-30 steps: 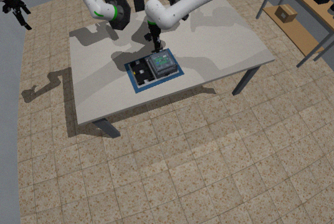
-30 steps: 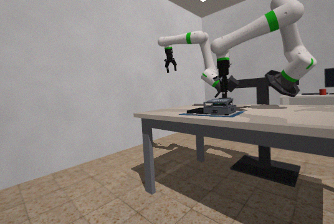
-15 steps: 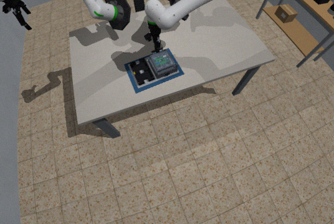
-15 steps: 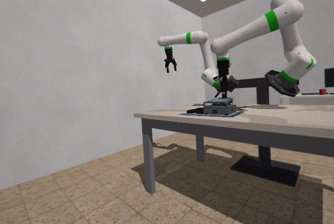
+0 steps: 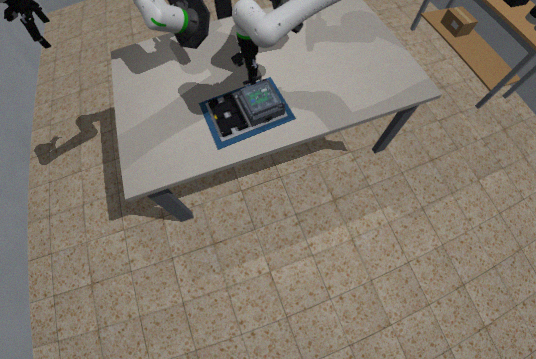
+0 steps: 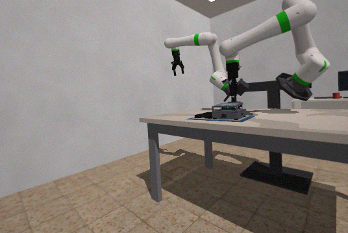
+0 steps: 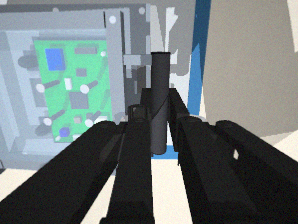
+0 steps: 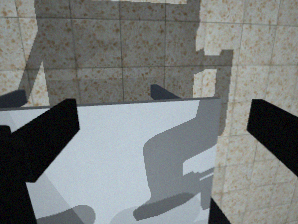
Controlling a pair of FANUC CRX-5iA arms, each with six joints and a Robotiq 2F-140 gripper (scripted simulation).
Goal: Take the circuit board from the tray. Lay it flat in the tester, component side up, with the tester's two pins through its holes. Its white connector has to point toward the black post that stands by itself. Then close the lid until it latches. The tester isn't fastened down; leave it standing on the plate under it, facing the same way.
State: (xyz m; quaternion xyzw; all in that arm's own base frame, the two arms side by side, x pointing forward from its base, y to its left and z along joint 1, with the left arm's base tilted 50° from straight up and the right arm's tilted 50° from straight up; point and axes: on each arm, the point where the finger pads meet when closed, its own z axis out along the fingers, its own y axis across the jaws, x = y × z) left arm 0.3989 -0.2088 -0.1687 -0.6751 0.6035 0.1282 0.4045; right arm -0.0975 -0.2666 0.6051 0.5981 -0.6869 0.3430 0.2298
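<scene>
Right now my left hand is 10 mm short of the black fitting, 60 mm to the right of it and 40 mm above it. Also, from my left hand: black tray 110 mm ahead, 150 mm to the right, 100 mm below; green circuit board 80 mm ahead, 20 mm to the left, 50 mm below; clear lid 80 mm ahead, 20 mm to the left, 30 mm below.
</scene>
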